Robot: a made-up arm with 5 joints. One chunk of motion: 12 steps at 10 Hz.
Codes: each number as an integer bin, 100 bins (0 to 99) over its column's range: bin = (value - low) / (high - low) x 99, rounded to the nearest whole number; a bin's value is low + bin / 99 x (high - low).
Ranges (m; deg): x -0.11..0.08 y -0.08..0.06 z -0.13..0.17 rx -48..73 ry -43..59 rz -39..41
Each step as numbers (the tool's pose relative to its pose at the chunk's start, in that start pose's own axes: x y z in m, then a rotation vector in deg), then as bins.
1 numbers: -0.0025 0.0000 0.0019 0.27 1.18 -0.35
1 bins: 56 57 44 39 43 48
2 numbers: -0.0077 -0.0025 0.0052 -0.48 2.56 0.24
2 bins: 53 55 45 39 44 49
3 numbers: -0.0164 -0.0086 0.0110 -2.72 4.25 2.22
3 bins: 49 50 47 37 46 51
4 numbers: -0.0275 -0.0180 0.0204 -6.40 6.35 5.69
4 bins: 43 44 50 34 48 55
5 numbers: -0.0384 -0.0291 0.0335 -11.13 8.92 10.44
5 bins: 37 36 54 30 50 61
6 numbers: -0.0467 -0.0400 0.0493 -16.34 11.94 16.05
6 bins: 33 28 59 26 53 68
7 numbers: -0.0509 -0.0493 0.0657 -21.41 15.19 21.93
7 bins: 31 22 65 22 56 75
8 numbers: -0.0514 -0.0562 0.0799 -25.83 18.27 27.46
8 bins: 31 17 69 18 59 82
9 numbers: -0.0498 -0.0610 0.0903 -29.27 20.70 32.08
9 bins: 31 13 73 15 62 88
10 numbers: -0.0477 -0.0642 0.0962 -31.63 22.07 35.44
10 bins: 32 11 75 13 63 92
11 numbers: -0.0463 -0.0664 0.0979 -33.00 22.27 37.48
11 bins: 33 10 75 12 63 95
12 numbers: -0.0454 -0.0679 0.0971 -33.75 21.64 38.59
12 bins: 34 9 75 12 63 96
